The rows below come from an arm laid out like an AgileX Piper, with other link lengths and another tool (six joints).
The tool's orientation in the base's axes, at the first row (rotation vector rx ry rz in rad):
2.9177, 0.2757, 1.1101
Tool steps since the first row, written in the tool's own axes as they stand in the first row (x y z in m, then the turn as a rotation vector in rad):
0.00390, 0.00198, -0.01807, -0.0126, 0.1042, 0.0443
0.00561, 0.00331, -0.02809, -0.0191, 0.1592, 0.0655
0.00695, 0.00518, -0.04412, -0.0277, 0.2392, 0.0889
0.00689, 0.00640, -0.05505, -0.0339, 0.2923, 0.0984
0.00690, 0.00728, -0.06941, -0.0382, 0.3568, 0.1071
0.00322, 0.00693, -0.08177, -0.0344, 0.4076, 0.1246
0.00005, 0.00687, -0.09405, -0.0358, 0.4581, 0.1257
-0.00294, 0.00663, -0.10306, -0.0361, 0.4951, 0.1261
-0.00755, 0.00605, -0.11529, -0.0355, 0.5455, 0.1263
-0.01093, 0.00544, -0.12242, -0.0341, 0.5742, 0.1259
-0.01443, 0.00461, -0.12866, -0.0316, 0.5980, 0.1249
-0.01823, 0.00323, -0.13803, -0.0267, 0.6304, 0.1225
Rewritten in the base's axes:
-0.00875, -0.00230, 0.01624, 0.0368, -0.1022, -0.0342
-0.01390, -0.00387, 0.02497, 0.0549, -0.1563, -0.0506
-0.02320, -0.00638, 0.03799, 0.0769, -0.2352, -0.0682
-0.03026, -0.00819, 0.04622, 0.0872, -0.2880, -0.0757
-0.03959, -0.00985, 0.05704, 0.1002, -0.3517, -0.0806
-0.05051, -0.01080, 0.06385, 0.1227, -0.4001, -0.0877
-0.06095, -0.01194, 0.07096, 0.1305, -0.4500, -0.0859
-0.06913, -0.01270, 0.07572, 0.1365, -0.4865, -0.0838
-0.08068, -0.01357, 0.08180, 0.1452, -0.5360, -0.0801
-0.08797, -0.01393, 0.08487, 0.1506, -0.5640, -0.0769
-0.09479, -0.01404, 0.08718, 0.1556, -0.5871, -0.0728
-0.10399, -0.01383, 0.09160, 0.1628, -0.6183, -0.0655

